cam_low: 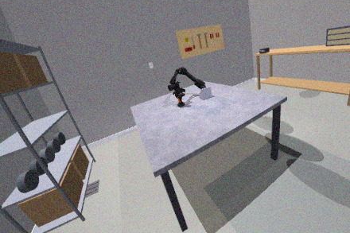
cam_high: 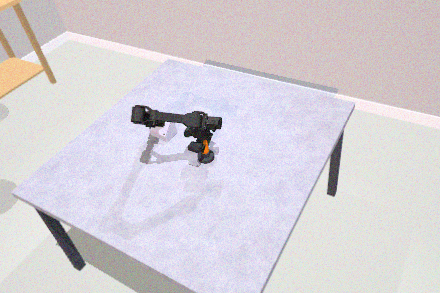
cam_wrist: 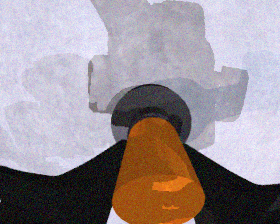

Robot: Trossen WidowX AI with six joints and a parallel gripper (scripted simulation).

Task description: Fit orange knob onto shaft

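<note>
My gripper tip is now 30 mm below the orange knob. From my gripper tip the other things lie so: dark round pedestal (30 mm below).
</note>
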